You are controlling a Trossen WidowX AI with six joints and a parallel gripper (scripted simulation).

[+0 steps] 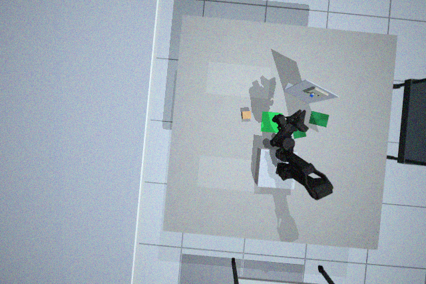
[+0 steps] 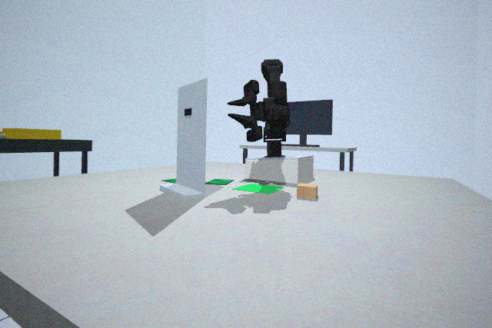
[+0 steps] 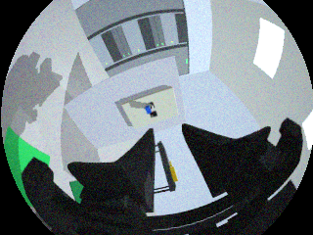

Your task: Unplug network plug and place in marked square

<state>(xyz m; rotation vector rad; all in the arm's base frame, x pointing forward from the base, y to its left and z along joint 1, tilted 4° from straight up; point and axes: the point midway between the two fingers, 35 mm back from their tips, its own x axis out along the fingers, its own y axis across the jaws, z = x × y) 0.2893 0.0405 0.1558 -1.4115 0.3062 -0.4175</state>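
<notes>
The network plug lies 9 cm ahead of my gripper tip, 4 cm to the right of it and 2 cm below it. The rest, counted from my gripper tip: orange block (23 cm to the left, 22 cm below, 6 cm behind); then upright grey panel (11 cm ahead, 10 cm below, 5 cm to the right); then green marked square (24 cm below, 7 cm to the left, 7 cm behind).
</notes>
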